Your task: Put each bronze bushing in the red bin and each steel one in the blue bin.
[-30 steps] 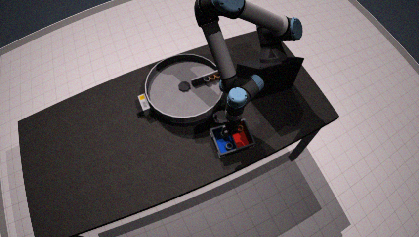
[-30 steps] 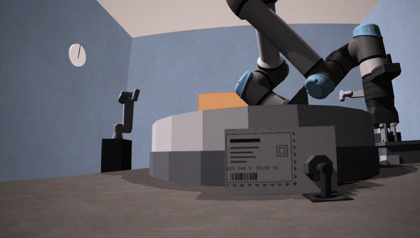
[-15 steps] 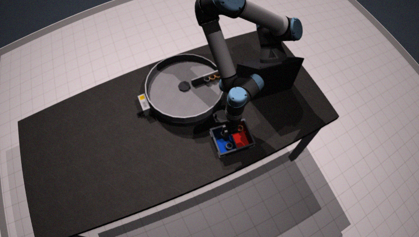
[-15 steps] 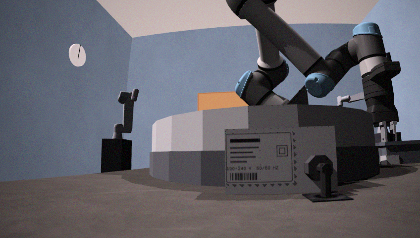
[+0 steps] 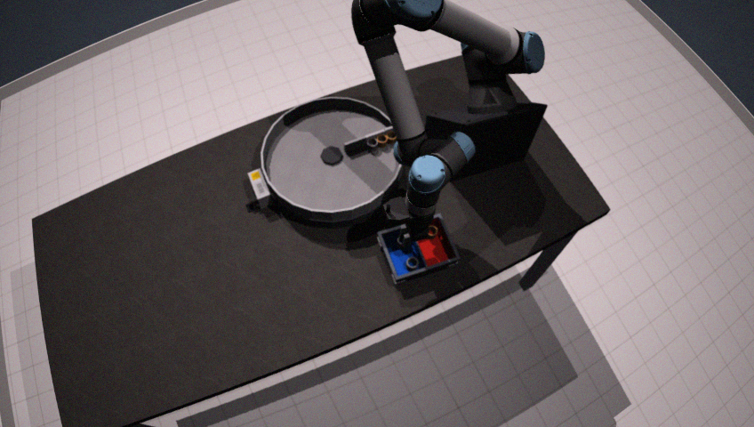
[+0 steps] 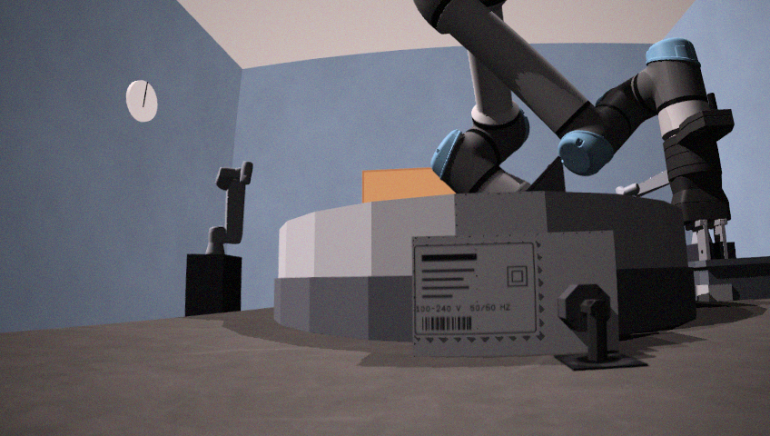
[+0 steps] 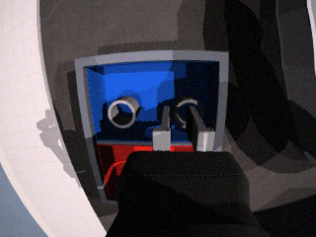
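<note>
Right now the red bin is 30 mm to the left of my hand, 30 mm below it and 20 mm behind it. The rest, counted from my hand: grey turntable: 340 mm to the right, 50 mm ahead.
</note>
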